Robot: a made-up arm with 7 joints.
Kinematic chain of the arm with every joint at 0, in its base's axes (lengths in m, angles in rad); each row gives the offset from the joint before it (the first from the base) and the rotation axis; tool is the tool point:
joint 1: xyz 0 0 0.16 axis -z
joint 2: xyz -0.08 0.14 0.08 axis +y
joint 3: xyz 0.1 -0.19 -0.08 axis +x
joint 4: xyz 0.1 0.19 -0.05 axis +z
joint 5: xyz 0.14 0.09 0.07 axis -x
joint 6: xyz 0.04 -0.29 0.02 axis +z
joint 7: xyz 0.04 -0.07 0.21 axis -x
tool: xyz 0.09 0 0.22
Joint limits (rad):
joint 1: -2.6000..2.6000
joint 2: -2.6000..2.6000
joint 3: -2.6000..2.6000
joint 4: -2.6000..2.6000
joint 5: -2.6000..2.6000
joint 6: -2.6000..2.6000
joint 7: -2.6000..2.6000
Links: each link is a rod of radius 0.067 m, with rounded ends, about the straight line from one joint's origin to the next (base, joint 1, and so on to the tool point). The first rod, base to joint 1, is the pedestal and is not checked.
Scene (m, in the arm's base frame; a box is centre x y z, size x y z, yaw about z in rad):
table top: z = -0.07
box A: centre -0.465 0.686 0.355 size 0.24 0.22 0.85 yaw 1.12
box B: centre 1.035 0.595 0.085 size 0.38 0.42 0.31 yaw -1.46
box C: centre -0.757 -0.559 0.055 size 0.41 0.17 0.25 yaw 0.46
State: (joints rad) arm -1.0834 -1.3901 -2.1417 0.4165 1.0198 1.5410 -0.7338
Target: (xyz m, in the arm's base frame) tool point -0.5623 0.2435 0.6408
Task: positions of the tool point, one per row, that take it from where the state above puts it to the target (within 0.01 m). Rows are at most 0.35 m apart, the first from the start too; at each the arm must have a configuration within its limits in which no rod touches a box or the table.
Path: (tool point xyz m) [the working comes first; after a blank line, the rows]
Joints at the target: -1.7730 -1.5331 -1.3736 0.3637 0.4411 1.7613 -0.3134
Straight joint move there: touches box A.

1: 0.1662 0.7309 0.6370
2: -0.1246 0.6377 0.7445
3: -0.3402 0.4241 0.8182
4: -0.4619 0.3713 0.7322
5: -0.5623 0.2435 0.6408

